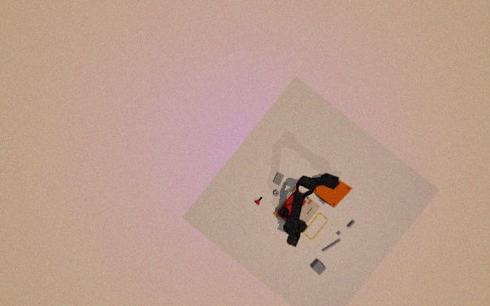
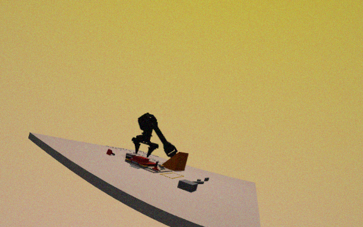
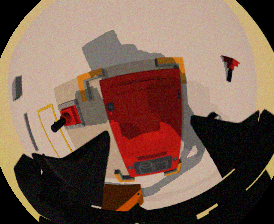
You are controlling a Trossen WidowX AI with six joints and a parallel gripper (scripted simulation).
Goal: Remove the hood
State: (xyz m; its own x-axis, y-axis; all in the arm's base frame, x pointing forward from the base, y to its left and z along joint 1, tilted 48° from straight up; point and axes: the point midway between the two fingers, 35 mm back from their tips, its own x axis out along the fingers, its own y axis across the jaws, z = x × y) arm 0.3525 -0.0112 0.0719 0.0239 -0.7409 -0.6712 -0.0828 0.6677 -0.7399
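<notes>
My gripper tip is now 20 mm above the red hood.
</notes>
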